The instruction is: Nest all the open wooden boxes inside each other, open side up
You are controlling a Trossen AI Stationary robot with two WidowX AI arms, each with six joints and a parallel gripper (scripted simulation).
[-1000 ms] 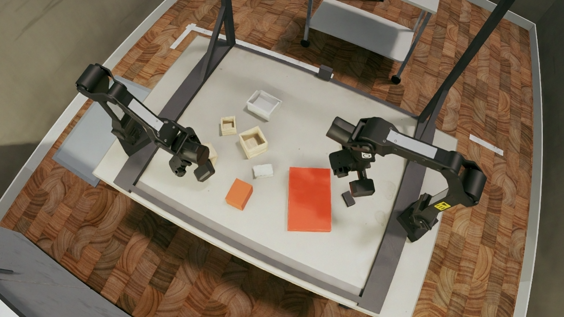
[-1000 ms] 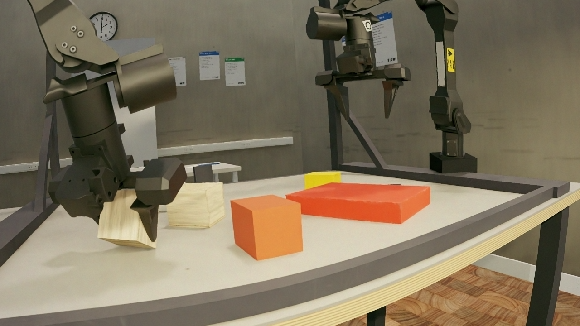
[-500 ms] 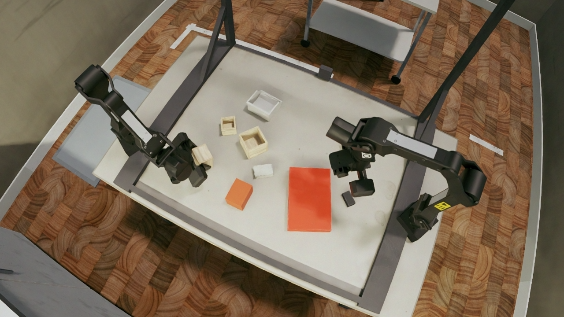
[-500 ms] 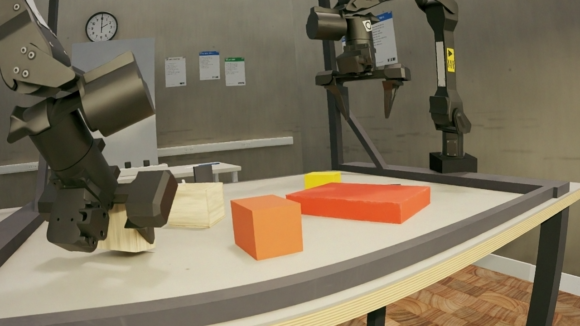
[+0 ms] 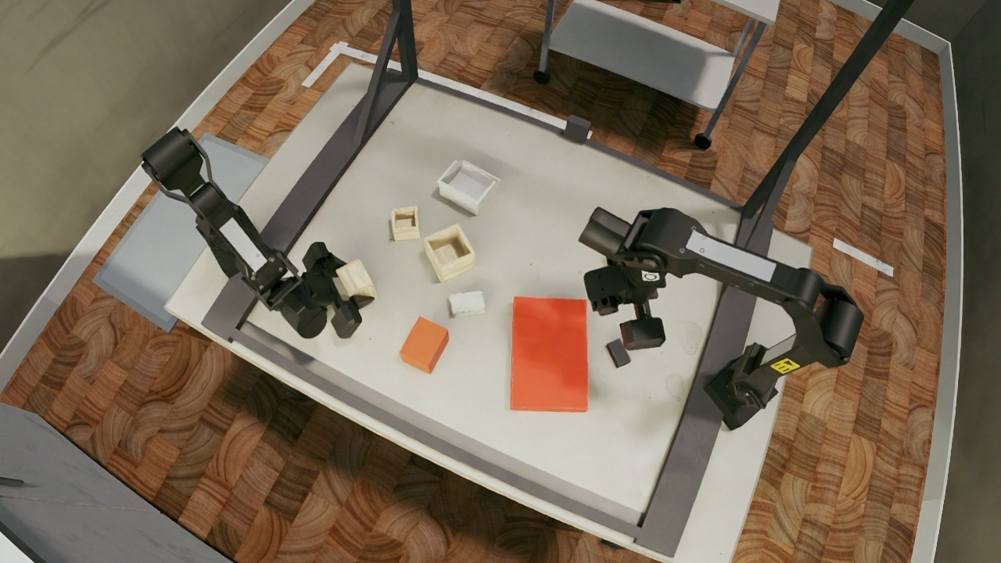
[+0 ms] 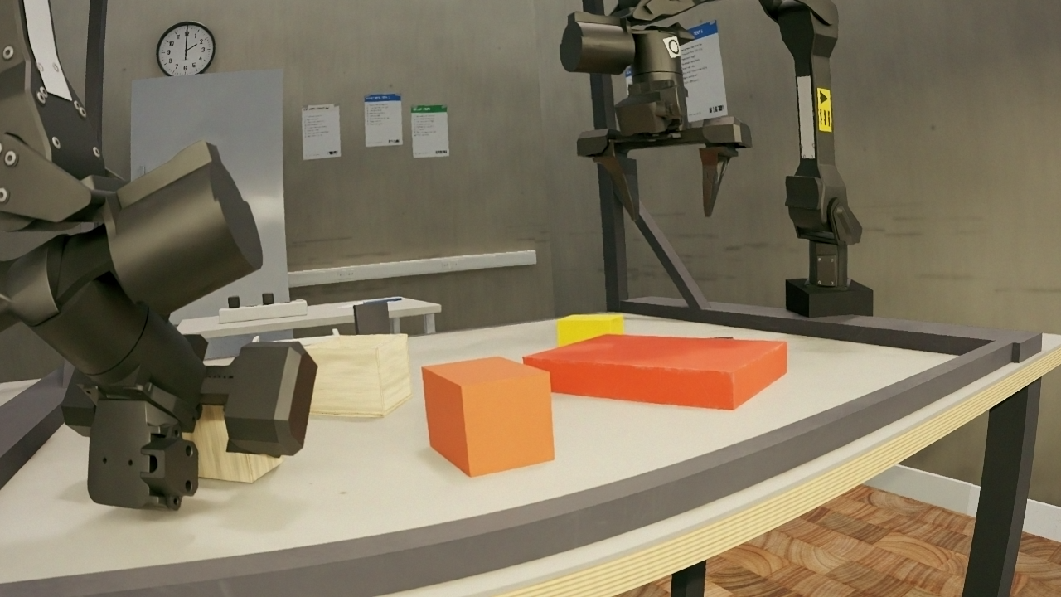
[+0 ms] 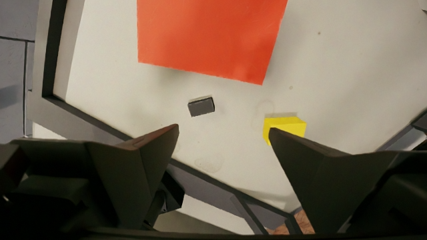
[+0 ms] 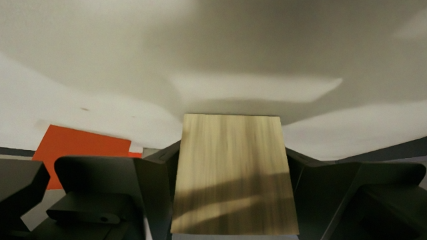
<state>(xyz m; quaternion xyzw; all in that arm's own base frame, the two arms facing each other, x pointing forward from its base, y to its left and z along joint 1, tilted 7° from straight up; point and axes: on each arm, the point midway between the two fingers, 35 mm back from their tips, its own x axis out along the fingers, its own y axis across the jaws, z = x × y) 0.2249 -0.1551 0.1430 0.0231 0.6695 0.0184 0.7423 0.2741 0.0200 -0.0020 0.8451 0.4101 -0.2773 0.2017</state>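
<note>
Now: the medium wooden box right at my right hand. From my right hand the other things lie so: small wooden box: 17 cm behind, 5 cm to the left, 2 cm below; then largest wooden box: 12 cm behind, 16 cm to the left, 2 cm below; then orange cube: 7 cm ahead, 17 cm to the left.
</note>
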